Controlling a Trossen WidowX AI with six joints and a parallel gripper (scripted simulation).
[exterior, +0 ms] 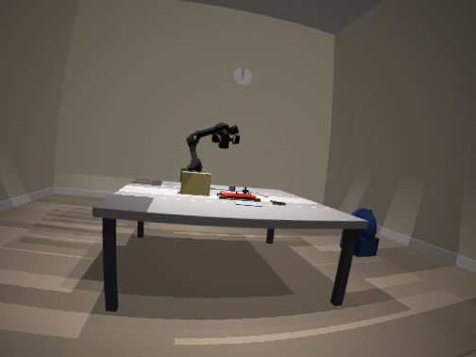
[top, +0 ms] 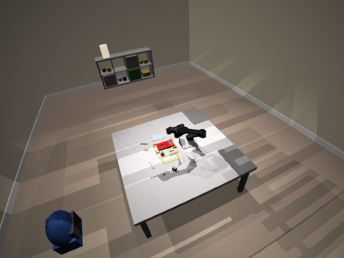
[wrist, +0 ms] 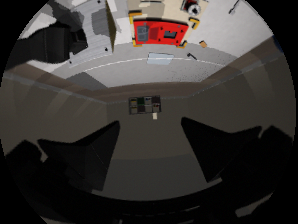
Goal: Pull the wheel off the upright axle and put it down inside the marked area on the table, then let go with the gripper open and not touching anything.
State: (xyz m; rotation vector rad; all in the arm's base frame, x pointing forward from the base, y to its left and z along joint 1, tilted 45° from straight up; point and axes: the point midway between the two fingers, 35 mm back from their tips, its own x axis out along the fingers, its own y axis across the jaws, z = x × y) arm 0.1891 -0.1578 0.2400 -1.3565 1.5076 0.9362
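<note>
Now: gripper tip 150 mm short of the grey wheel, 10 mm to the left of it and 300 mm above it. Also, from my gripper tip: beige base plate: 90 mm ahead, 100 mm to the right, 330 mm below.
</note>
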